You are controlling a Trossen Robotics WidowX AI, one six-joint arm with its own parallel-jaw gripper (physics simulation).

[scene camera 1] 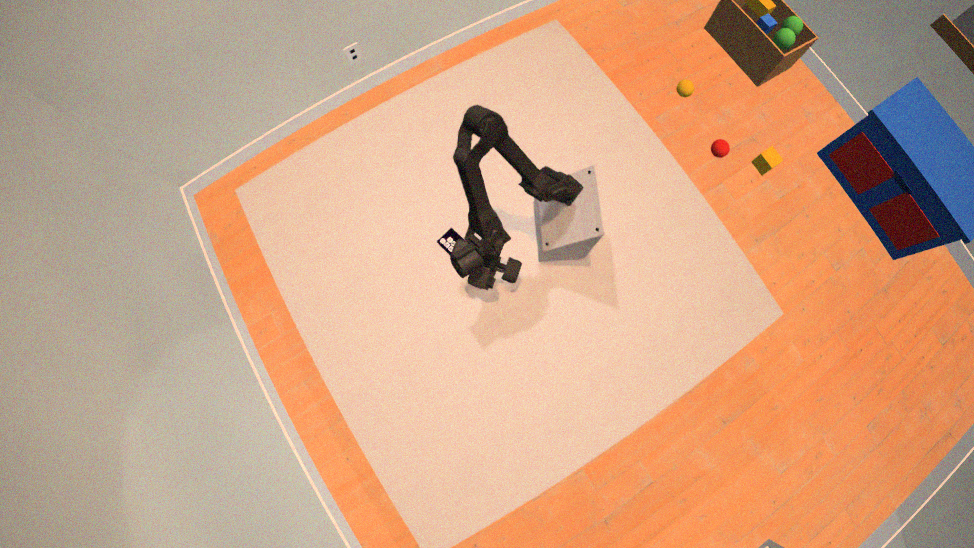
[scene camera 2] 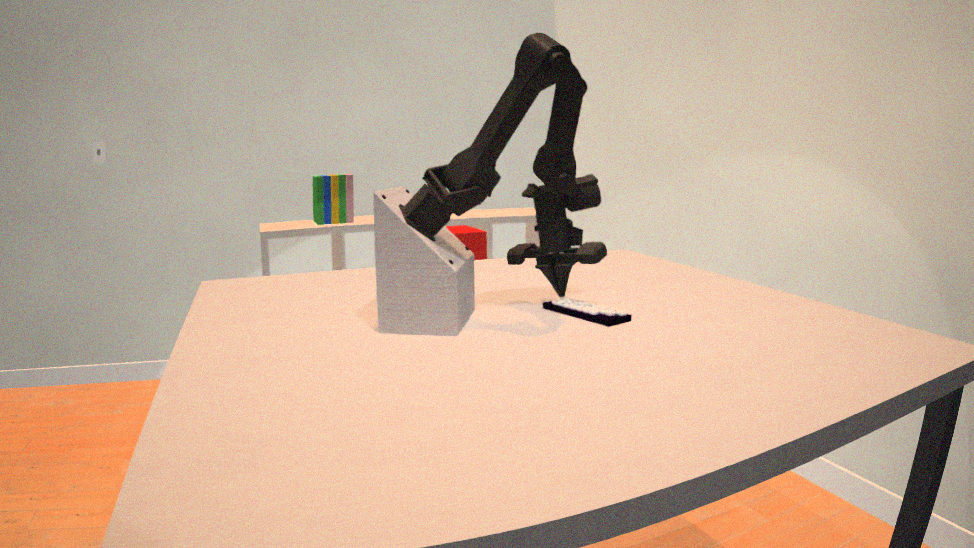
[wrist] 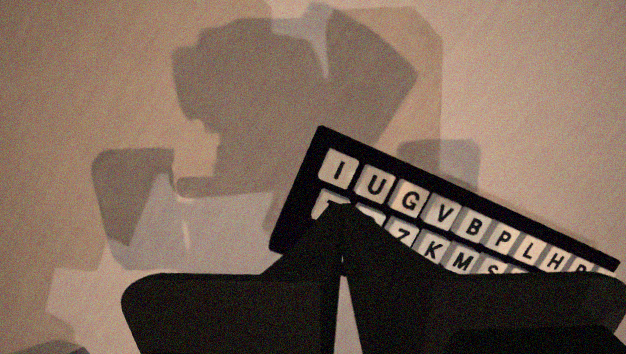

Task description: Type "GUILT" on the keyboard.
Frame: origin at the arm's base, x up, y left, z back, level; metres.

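Where they show: gripper, fingertip midpoint: [scene camera 2: 562, 296] [wrist: 340, 213]; arm's base, link origin: [scene camera 1: 569, 190] [scene camera 2: 415, 223].
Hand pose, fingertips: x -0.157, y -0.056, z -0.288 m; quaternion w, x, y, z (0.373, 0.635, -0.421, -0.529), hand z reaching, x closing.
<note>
Each offset is from my fingertips to the top centre of the thing. Level surfaces: height alone.
The black keyboard @[dx -0.005, dy -0.070, dz +0.006 m] [scene camera 1: 449, 240] [scene camera 2: 587, 314] [wrist: 301, 200] with white letter keys lies flat on the table. My gripper [scene camera 2: 561, 294] [wrist: 340, 213] is shut and empty, pointing down at one end of the keyboard. In the wrist view, its tips cover the lower right of the T key @[dx -0.005, dy +0.003, dz +0.002 m] [wrist: 322, 204] and part of the key beside it. Whether they touch a key I cannot tell. The I key @[dx -0.005, dy +0.006, dz -0.016 m] [wrist: 338, 171], U key @[dx -0.005, dy -0.011, dz -0.015 m] [wrist: 377, 185], G key @[dx -0.005, dy -0.028, dz -0.014 m] [wrist: 410, 201] and L key @[dx -0.005, dy -0.097, dz -0.010 m] [wrist: 528, 250] show in the top row. The fingers hide the lower rows in part.
The arm's grey wedge-shaped base [scene camera 1: 570, 221] [scene camera 2: 422, 293] stands on the pale table @[dx -0.023 m] [scene camera 1: 544, 408] [scene camera 2: 408, 422]. A red box [scene camera 2: 469, 241] and upright books [scene camera 2: 333, 199] show behind the table. On the floor are a red ball [scene camera 1: 719, 147], a yellow ball [scene camera 1: 685, 87] and a yellow block [scene camera 1: 767, 160].
</note>
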